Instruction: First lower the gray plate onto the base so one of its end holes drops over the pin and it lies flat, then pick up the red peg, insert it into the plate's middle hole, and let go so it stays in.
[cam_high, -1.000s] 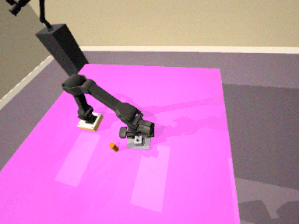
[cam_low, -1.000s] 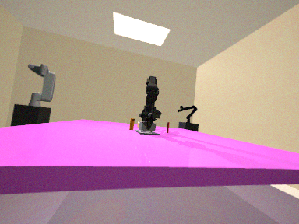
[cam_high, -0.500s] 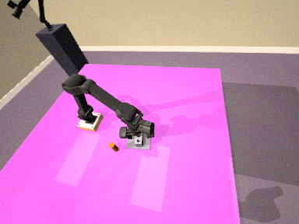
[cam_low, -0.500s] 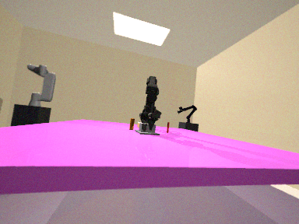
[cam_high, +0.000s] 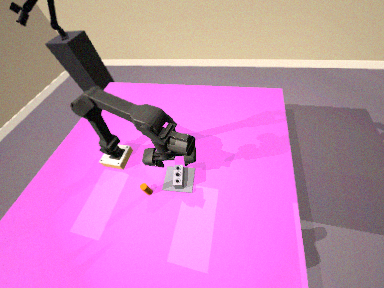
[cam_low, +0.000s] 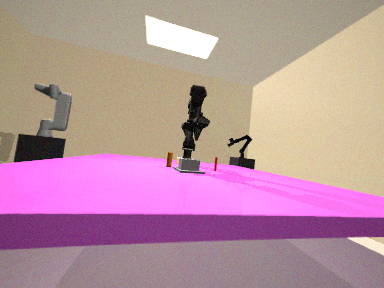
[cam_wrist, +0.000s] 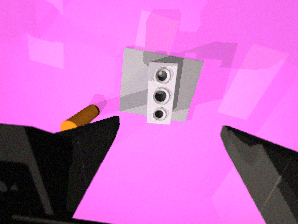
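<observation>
The red peg lies 19 cm to the left of my gripper tip, 12 cm behind it and 11 cm below it. Also, from my gripper tip: gray plate (10 cm below, 1 cm behind); then gray base (14 cm below, 2 cm to the left, 1 cm behind); then orange cylinder (13 cm behind, 11 cm below, 9 cm to the right).
</observation>
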